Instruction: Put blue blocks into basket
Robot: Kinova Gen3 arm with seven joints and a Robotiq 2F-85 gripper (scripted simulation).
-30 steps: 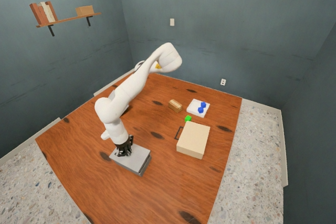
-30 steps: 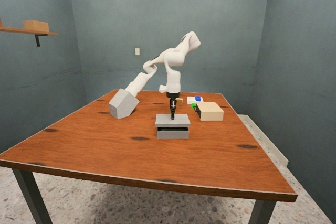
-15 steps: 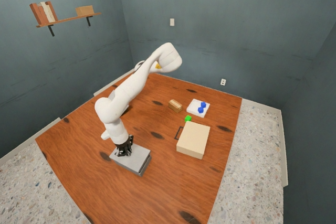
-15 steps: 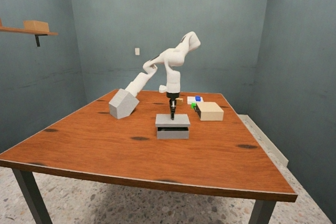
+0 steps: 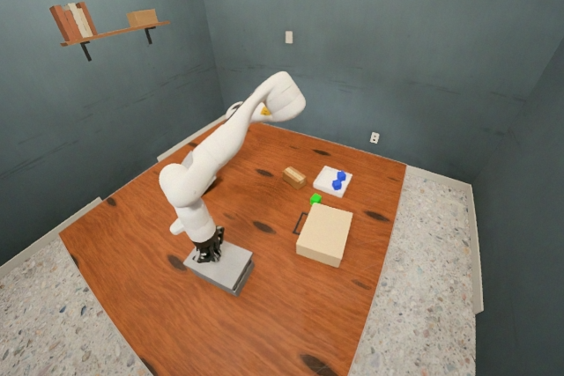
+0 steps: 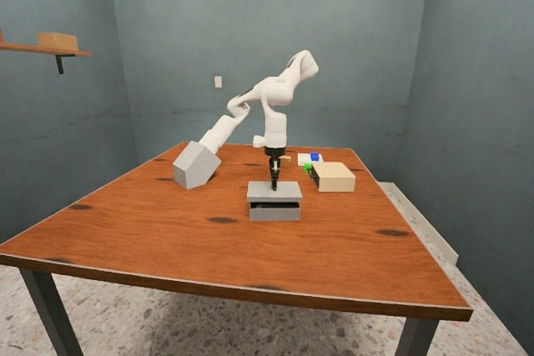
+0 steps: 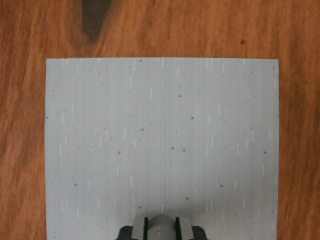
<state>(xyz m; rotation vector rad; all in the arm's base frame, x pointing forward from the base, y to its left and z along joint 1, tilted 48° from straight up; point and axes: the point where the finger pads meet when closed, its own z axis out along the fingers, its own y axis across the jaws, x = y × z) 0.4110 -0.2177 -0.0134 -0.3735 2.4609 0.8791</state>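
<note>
Right now my hand is 30 mm above the metal lid. Round my hand: light wooden cabinet 140 mm ahead, 360 mm to the left, 90 mm below; then green block 470 mm to the left, 100 mm below; then grey metal box 100 mm below.
</note>
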